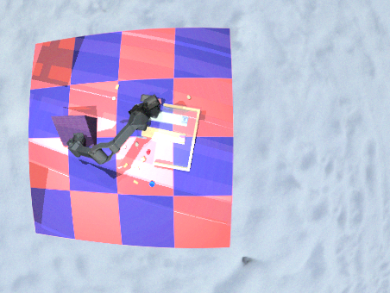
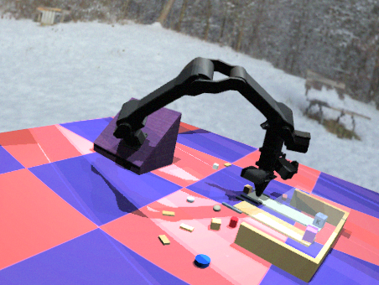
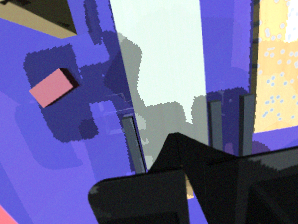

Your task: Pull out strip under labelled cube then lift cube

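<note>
Now: gripper tip 210 mm short of the labelled cube, 50 mm to the left of it and 20 mm below it. Round my gripper tip: blue disc: 380 mm to the right, 10 mm ahead; then pink block: 70 mm ahead, 60 mm to the left.
</note>
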